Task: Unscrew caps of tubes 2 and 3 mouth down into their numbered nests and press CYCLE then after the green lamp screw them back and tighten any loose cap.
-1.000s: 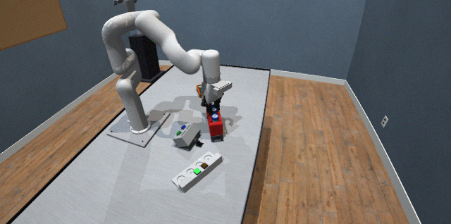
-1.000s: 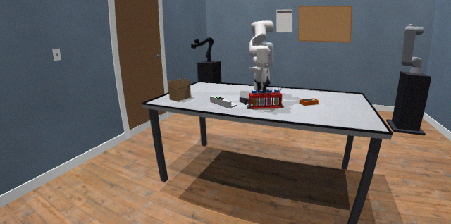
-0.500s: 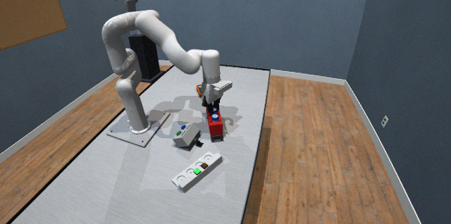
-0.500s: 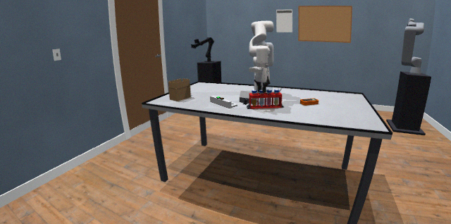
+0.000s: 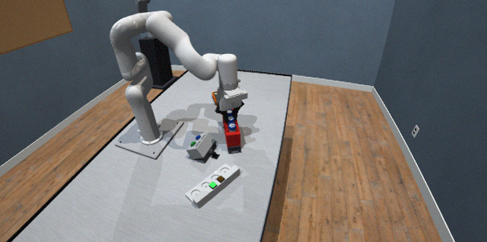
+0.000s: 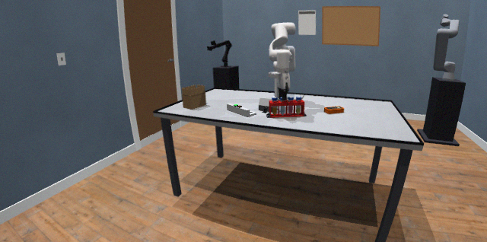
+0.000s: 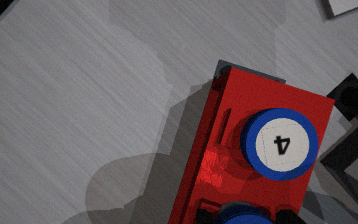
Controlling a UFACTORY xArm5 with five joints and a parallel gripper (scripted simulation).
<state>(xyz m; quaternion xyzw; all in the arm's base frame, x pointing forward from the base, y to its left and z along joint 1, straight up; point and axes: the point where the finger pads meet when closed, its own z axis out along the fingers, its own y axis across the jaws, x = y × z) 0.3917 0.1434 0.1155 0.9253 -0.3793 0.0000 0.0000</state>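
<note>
The blue-rimmed cap is 50 mm to the left of my hand, 20 mm behind it and 10 mm below it. The rest, counted from my hand: grey key housing: 130 mm to the right, 100 mm behind, 80 mm below; then blue key: 120 mm behind, 110 mm to the right, 60 mm below; then green key: 160 mm to the right, 120 mm behind, 60 mm below.
</note>
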